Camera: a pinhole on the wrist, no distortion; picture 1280 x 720 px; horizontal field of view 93.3 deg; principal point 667.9 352.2 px. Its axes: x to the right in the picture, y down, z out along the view. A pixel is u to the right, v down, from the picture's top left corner.
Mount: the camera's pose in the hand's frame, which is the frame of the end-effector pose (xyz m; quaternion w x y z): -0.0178 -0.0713 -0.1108 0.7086 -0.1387 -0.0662 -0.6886
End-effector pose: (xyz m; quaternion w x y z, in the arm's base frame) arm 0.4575 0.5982 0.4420 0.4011 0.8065 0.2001 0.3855
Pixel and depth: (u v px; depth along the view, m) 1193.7 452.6 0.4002
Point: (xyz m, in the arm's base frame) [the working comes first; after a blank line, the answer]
In the camera's frame: 0.3483 0.0665 0.4002

0.8010 0.6568 0.1195
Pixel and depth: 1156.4 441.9 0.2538
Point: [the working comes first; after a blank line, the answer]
In the camera's frame: 0.2052 0.0377 0.2538

0.6331 0.6566 0.2402
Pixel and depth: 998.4 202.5 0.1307
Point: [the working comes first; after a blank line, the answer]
In the camera's frame: 0.0715 -0.0324 0.1307

0.4641 0.6194 0.3297
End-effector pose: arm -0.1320 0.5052 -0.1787 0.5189 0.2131 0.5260 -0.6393
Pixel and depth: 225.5 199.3 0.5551
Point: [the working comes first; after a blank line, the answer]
In the camera's frame: -0.4065 -0.1405 0.5551

0.4219 0.3186 -0.1817
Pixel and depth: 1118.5 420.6 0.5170
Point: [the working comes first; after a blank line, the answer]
In the camera's frame: 0.3856 0.0585 0.5170

-0.2973 -0.0024 0.0377
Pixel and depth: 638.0 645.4 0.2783
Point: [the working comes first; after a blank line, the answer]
In the camera's frame: -0.0138 0.1351 0.2783

-0.1267 0.3229 -0.2579
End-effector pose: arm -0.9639 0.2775 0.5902 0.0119 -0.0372 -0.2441 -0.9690
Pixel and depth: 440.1 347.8 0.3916
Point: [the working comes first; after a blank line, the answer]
In the camera's frame: -0.1477 -0.0029 0.3916

-0.9528 0.2210 0.8710
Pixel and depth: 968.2 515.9 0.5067
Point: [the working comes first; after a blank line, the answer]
In the camera's frame: 0.2519 0.1373 0.5067

-1.1205 0.6252 0.9032
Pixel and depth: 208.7 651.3 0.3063
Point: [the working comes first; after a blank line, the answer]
In the camera's frame: -0.2328 0.1516 0.3063

-1.0997 0.1107 0.8029
